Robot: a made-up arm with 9 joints.
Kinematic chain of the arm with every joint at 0, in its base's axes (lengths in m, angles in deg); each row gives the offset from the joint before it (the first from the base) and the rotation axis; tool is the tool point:
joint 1: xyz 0 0 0.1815 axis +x
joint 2: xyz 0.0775 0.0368 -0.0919 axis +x
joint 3: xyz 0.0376 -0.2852 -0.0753 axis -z
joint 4: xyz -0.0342 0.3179 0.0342 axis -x
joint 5: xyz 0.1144 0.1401 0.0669 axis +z
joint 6: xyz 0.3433 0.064 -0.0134 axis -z
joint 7: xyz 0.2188 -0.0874 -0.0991 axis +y
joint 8: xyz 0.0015 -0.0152 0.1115 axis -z
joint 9: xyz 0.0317 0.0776 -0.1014 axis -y
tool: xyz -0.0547 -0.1 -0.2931
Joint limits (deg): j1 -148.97..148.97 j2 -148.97..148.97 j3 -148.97..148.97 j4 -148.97..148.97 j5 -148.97..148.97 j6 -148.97..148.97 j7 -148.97..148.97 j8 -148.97..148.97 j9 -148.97..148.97
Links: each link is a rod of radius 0.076 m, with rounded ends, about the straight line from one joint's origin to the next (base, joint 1, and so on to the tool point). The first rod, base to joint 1, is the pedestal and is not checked.
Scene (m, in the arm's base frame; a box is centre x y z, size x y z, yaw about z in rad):
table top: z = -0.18
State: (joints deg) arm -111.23 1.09 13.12 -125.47 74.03 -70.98 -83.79 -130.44 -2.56
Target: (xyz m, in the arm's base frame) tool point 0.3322 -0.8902 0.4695
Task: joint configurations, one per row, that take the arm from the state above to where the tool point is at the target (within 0.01 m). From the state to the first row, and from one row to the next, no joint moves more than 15 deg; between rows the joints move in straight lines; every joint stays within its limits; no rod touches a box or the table.
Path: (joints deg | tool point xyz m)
1: -97.52 14.85 11.48 -131.34 68.20 -67.35 -87.50 -130.80 -6.52 | -0.0547 0.4826 0.7823
2: -83.81 28.61 9.85 -137.22 62.36 -63.72 -91.20 -131.15 -10.48 | 0.0603 0.0039 1.0279
3: -70.10 42.37 8.21 -143.10 56.53 -60.08 -94.91 -131.51 -14.45 | 0.1920 -0.5387 0.9088
4: -56.39 56.13 6.58 -148.97 50.69 -56.45 -98.62 -131.86 -18.41 | 0.3322 -0.8902 0.4695

